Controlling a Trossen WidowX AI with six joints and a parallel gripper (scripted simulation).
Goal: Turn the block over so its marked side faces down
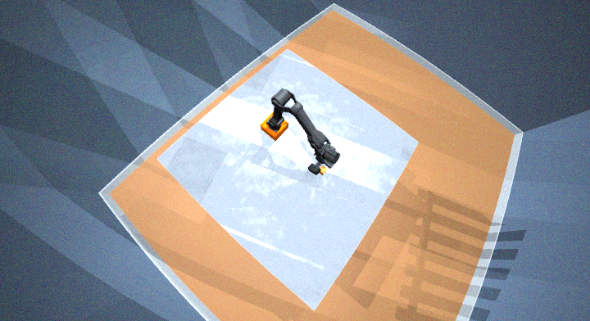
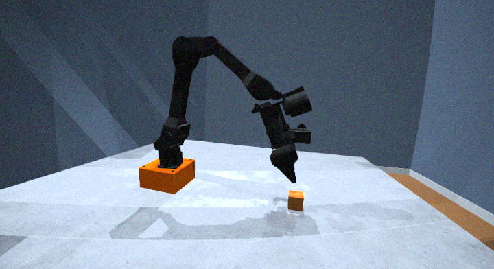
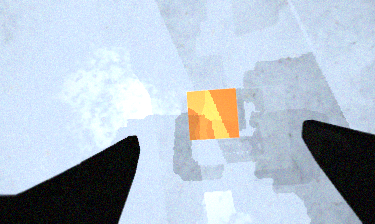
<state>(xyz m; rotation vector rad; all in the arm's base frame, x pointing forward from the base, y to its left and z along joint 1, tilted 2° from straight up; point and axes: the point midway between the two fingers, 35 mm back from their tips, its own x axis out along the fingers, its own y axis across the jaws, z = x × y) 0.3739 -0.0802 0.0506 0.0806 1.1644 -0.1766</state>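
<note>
The block is 7 cm below my gripper tip.
</note>
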